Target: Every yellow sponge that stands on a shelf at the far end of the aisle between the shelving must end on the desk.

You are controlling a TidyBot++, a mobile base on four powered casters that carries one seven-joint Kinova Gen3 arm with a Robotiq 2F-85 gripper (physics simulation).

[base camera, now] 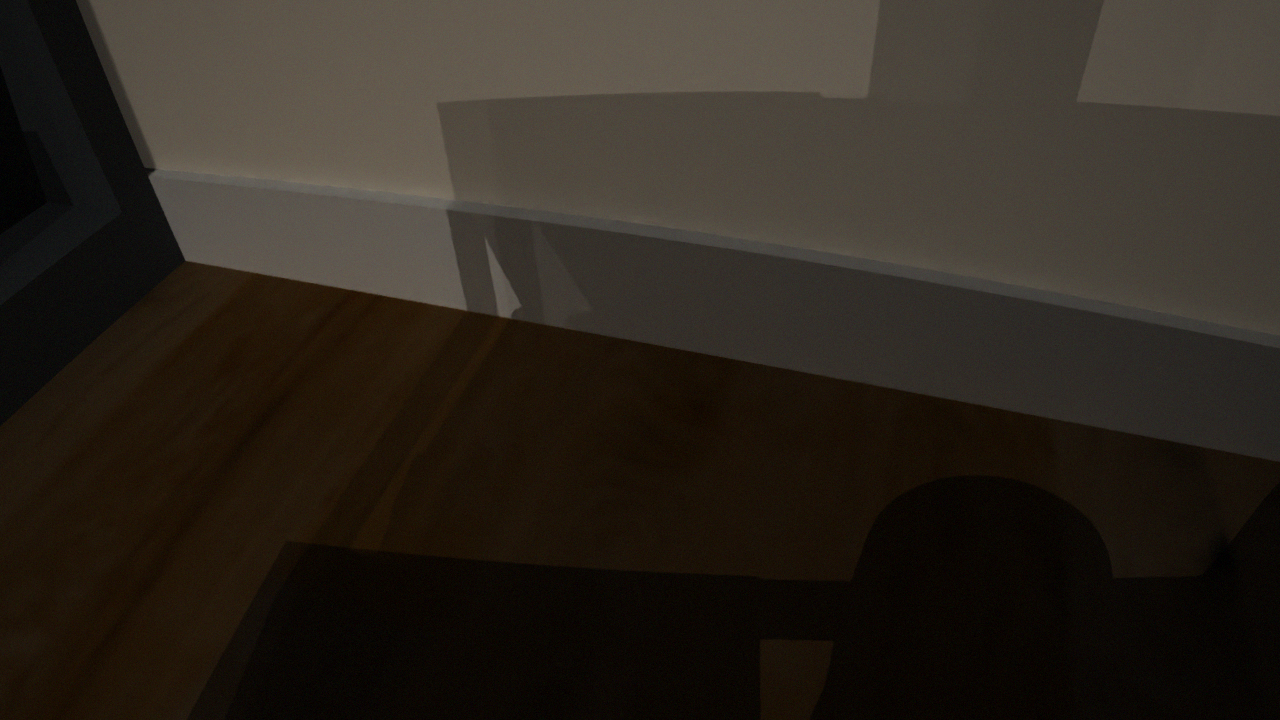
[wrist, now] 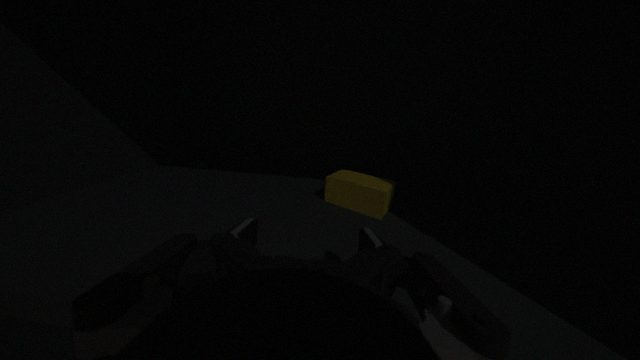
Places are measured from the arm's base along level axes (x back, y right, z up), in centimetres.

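Pixels of known places: gripper, fingertip midpoint: (wrist: 308, 234).
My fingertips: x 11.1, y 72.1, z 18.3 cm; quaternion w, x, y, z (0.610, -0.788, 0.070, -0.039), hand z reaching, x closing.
Behind a point stands the place of what it marks.
In the dark wrist view a yellow sponge (wrist: 357, 194) @[x 19.8, y 84.2, z 16.6 cm] lies on a dark grey shelf board (wrist: 280, 215) @[x 8.3, y 83.3, z 13.7 cm], near the board's far right corner. My gripper (wrist: 308, 234) @[x 11.1, y 72.1, z 18.3 cm] is open with nothing between its fingers. The sponge is beyond the fingertips and a little to the right, in line with the right finger and apart from it. The desk does not show in either view.
In the base camera view a pale wall with a grey baseboard (base camera: 716, 286) @[x -50.1, y 1.2, z -33.8 cm] runs across, above a brown wooden floor (base camera: 268, 376) @[x -46.4, y -30.6, z -39.6 cm]. A dark frame (base camera: 98, 170) @[x -57.5, y -48.4, z -28.0 cm] stands at the left edge. Shadows fall on the wall and floor. The wrist view's background is almost black.
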